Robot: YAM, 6 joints.
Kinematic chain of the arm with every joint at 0, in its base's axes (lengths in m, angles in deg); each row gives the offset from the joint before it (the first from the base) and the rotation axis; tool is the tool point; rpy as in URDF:
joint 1: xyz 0 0 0.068 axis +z
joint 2: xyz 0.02 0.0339 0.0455 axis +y
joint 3: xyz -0.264 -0.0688 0 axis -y
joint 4: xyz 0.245 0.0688 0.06 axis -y
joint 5: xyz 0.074 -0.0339 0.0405 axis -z
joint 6: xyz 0.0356 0 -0.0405 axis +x
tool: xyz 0 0 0 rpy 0 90 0
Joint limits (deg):
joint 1: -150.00..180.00
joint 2: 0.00..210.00
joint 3: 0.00..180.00
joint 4: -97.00..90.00
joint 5: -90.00..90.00
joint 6: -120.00..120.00
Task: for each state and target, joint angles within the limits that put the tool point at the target. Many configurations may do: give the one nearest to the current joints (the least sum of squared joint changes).
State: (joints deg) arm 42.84 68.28 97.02 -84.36 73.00 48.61
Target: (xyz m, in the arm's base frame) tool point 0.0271 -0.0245 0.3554
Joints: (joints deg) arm 28.25 32.79 63.06 -97.00 75.13 48.61
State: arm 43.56 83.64 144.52 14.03 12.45 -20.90
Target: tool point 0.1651 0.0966 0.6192
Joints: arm 33.35 72.27 108.52 -1.92 16.41 -20.90
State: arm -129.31 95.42 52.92 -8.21 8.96 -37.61
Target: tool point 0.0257 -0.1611 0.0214
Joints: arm -81.26 106.78 23.04 -16.47 -1.47 -37.61
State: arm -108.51 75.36 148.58 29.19 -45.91 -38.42
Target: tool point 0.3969 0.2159 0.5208
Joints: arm -149.83 41.10 165.24 18.81 -21.05 -38.42
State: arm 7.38 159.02 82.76 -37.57 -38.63 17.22
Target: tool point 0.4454 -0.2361 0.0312
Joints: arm -30.30 149.16 106.67 -27.14 -35.86 17.22
